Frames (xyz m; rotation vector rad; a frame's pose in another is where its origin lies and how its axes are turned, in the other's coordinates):
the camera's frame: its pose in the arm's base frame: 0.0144 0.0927 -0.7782 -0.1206 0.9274 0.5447
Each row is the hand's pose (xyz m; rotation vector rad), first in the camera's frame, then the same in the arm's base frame.
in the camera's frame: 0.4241 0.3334 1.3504 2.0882 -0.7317 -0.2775
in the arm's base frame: 1.0328 0.9880 -0.2529 1.6856 0.3577 -0.7836
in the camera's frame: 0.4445 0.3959 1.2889 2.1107 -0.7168 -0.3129
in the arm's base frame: 0.9668 1.0296 -0.2979 1.6844 0.3651 -0.8258
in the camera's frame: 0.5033 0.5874 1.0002 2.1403 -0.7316 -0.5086
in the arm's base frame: 0.6902 1.1228 -0.4935 1.6151 0.3203 -0.9981
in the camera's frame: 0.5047 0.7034 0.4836 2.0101 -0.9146 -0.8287
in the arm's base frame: 0.2579 1.0539 -0.7914 1.3893 0.1078 -1.1674
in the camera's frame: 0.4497 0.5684 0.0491 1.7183 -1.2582 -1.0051
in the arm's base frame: -0.0173 0.7741 -1.0281 1.1408 -0.2277 -1.1365
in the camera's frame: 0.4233 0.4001 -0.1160 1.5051 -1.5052 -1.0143
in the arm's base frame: -0.0666 0.5651 -1.1289 1.0176 -0.4567 -1.0333
